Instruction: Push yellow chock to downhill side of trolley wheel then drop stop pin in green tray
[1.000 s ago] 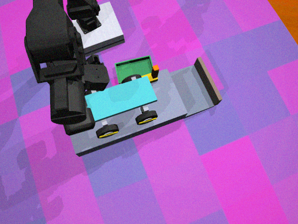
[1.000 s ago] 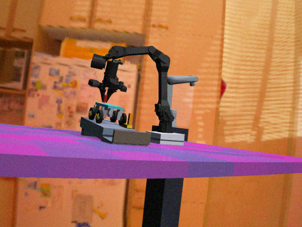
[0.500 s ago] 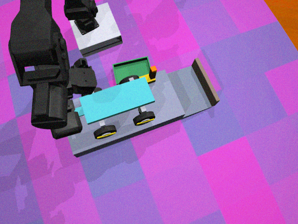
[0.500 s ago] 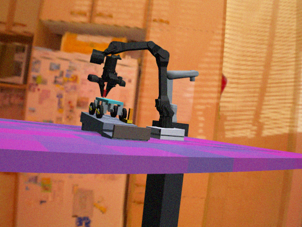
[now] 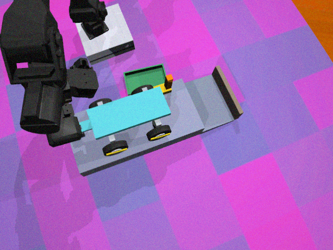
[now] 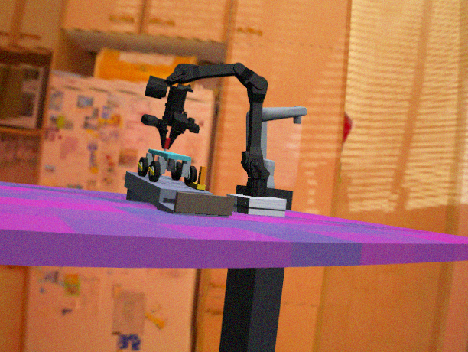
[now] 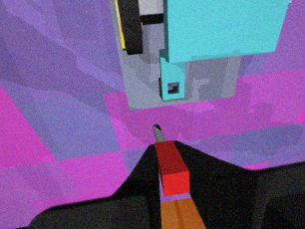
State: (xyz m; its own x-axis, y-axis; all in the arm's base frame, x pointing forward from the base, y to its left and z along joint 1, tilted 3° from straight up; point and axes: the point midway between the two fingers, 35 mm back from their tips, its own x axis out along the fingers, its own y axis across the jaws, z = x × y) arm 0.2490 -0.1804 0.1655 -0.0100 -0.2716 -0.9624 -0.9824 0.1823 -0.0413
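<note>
The yellow chock lies 240 mm to the left of my gripper tip, 100 mm below it and 30 mm ahead of it. Also, from my gripper tip: trolley 130 mm to the left, 70 mm ahead, 60 mm below; then red-headed stop pin right at my gripper tip; then grey ramp 130 mm to the left, 130 mm below, 70 mm ahead.
</note>
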